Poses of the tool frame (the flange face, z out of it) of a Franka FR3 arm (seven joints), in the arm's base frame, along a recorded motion.
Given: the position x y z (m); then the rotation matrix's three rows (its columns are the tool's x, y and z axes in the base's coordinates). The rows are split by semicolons.
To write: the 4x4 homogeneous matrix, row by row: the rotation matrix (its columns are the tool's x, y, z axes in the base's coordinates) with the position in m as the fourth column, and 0 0 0 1 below. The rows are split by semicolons. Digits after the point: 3 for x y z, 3 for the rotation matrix.
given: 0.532, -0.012, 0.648; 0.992, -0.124, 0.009; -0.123, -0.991, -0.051; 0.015, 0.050, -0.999
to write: 0.992, -0.124, 0.009, 0.532; -0.123, -0.991, -0.051, -0.012; 0.015, 0.050, -0.999, 0.648; 0, 0, 0, 1
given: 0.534, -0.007, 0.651; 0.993, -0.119, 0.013; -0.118, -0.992, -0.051; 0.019, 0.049, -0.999
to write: 0.993, -0.119, 0.013, 0.534; -0.118, -0.992, -0.051, -0.007; 0.019, 0.049, -0.999, 0.651; 0, 0, 0, 1
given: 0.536, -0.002, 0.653; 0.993, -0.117, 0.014; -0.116, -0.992, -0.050; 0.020, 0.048, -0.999
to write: 0.993, -0.117, 0.014, 0.536; -0.116, -0.992, -0.050, -0.002; 0.020, 0.048, -0.999, 0.653; 0, 0, 0, 1
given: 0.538, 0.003, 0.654; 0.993, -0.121, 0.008; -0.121, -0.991, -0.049; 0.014, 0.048, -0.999
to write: 0.993, -0.121, 0.008, 0.538; -0.121, -0.991, -0.049, 0.003; 0.014, 0.048, -0.999, 0.654; 0, 0, 0, 1
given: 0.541, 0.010, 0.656; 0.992, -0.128, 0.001; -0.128, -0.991, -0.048; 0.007, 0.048, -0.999
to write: 0.992, -0.128, 0.001, 0.541; -0.128, -0.991, -0.048, 0.010; 0.007, 0.048, -0.999, 0.656; 0, 0, 0, 1
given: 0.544, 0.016, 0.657; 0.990, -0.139, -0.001; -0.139, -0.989, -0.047; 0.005, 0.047, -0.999
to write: 0.990, -0.139, -0.001, 0.544; -0.139, -0.989, -0.047, 0.016; 0.005, 0.047, -0.999, 0.657; 0, 0, 0, 1
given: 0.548, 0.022, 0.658; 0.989, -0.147, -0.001; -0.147, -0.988, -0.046; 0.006, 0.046, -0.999
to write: 0.989, -0.147, -0.001, 0.548; -0.147, -0.988, -0.046, 0.022; 0.006, 0.046, -0.999, 0.658; 0, 0, 0, 1
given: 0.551, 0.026, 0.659; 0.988, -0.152, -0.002; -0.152, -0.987, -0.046; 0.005, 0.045, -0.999
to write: 0.988, -0.152, -0.002, 0.551; -0.152, -0.987, -0.046, 0.026; 0.005, 0.045, -0.999, 0.659; 0, 0, 0, 1
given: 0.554, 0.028, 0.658; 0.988, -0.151, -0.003; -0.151, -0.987, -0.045; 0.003, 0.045, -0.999
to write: 0.988, -0.151, -0.003, 0.554; -0.151, -0.987, -0.045, 0.028; 0.003, 0.045, -0.999, 0.658; 0, 0, 0, 1
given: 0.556, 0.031, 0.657; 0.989, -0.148, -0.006; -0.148, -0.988, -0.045; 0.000, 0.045, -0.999
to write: 0.989, -0.148, -0.006, 0.556; -0.148, -0.988, -0.045, 0.031; 0.000, 0.045, -0.999, 0.657; 0, 0, 0, 1
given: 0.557, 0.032, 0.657; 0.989, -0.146, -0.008; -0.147, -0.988, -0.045; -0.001, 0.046, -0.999
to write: 0.989, -0.146, -0.008, 0.557; -0.147, -0.988, -0.045, 0.032; -0.001, 0.046, -0.999, 0.657; 0, 0, 0, 1
